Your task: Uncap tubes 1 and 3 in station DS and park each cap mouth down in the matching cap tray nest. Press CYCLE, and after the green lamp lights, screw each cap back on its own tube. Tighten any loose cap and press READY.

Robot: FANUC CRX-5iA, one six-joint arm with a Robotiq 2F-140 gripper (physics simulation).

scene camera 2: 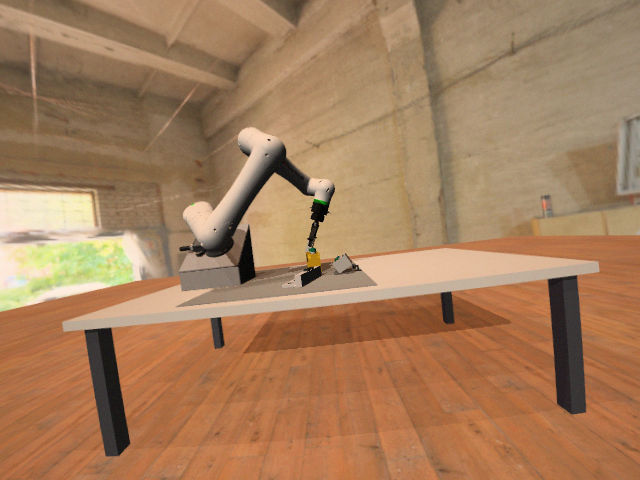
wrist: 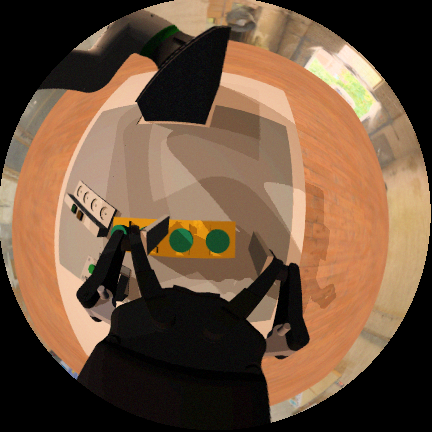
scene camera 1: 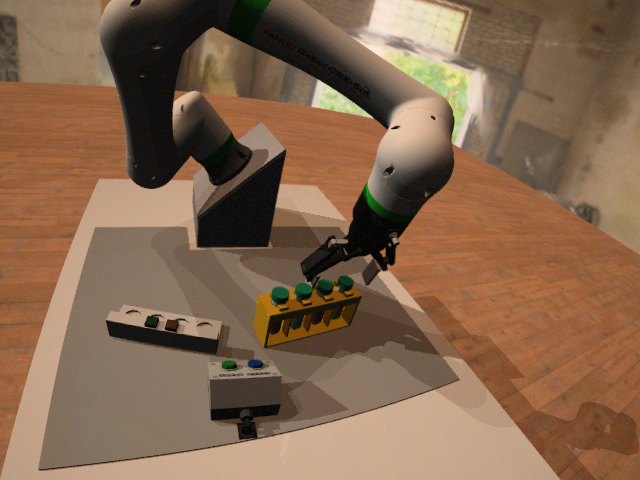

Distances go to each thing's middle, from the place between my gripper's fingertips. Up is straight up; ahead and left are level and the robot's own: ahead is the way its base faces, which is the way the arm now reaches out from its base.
My hand is 19 cm short of the grey button box [scene camera 1: 243,392], 24 cm to the left of it and 6 cm above it.
